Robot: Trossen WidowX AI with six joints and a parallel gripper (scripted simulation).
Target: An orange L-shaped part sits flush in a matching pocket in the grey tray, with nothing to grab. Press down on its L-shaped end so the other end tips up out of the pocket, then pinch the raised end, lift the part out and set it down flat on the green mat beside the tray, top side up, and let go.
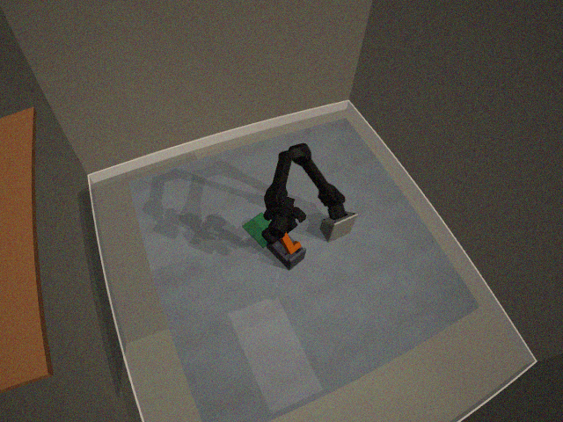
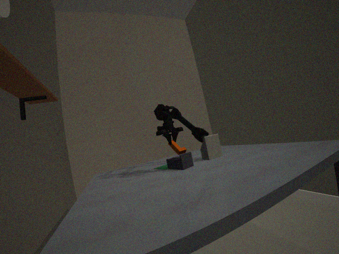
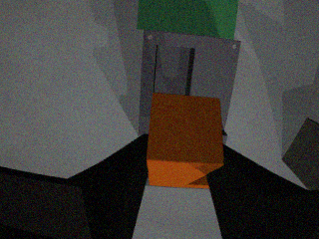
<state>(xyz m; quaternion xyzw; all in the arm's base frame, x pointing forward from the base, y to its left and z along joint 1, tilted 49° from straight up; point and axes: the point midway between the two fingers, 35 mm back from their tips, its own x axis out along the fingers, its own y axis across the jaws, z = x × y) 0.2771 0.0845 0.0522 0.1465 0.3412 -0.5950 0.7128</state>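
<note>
Right now my gripper tip is 3 cm short of the green mat, 14 cm to the left of it and 17 cm above it. The rest, counted from my gripper tip: orange L-shaped part (2 cm behind, 3 cm to the left, 3 cm below).
</note>
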